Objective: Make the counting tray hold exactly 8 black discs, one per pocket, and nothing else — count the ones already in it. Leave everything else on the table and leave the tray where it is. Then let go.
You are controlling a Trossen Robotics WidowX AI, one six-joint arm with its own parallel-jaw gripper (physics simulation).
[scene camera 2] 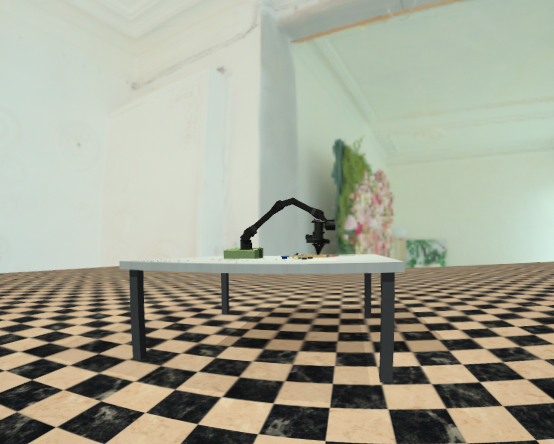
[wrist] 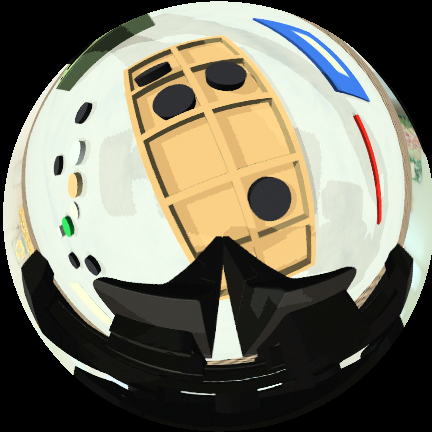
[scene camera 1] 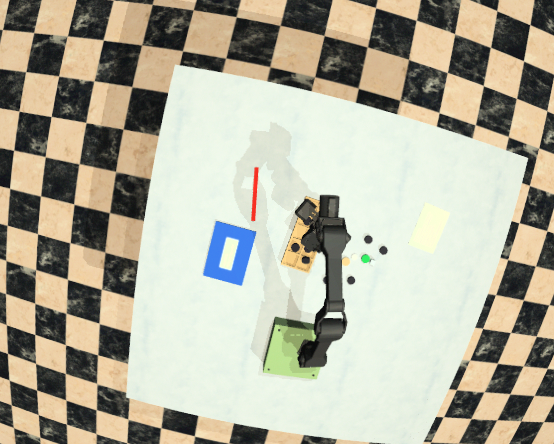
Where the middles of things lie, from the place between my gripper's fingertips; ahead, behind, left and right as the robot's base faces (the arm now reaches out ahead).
The tan counting tray (scene camera 1: 291, 259) lies 60 mm behind my hand, 20 mm to the left of it and 10 mm below it.
